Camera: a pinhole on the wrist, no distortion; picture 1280 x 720 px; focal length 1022.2 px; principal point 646.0 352.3 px. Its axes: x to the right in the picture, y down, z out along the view. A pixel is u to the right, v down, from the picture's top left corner.
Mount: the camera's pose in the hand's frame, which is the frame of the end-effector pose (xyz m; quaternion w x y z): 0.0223 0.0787 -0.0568 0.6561 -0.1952 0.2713 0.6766
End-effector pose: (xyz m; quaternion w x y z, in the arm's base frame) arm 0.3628 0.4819 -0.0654 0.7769 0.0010 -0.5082 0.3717
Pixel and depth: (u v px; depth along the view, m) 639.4 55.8 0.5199
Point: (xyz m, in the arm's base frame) -0.0845 0.7714 0.1192
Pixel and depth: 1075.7 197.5 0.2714
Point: 0.1227 0.7424 -0.0901
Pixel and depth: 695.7 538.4 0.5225
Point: -0.1596 0.6442 -0.0795
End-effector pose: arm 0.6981 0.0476 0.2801 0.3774 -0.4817 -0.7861 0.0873
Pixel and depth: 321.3 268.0 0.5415
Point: 0.5454 0.4042 -0.1218
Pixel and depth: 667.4 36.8 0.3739
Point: 0.7281 0.4021 0.0573
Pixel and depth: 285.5 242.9 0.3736
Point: 0.6054 0.3124 0.0117
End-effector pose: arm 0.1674 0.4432 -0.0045 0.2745 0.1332 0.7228 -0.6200
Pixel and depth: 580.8 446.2 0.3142
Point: 0.3332 0.2937 -0.2474
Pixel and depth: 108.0 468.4 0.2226
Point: 0.2586 0.2785 -0.1377
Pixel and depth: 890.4 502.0 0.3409
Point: 0.3954 0.3549 -0.3095
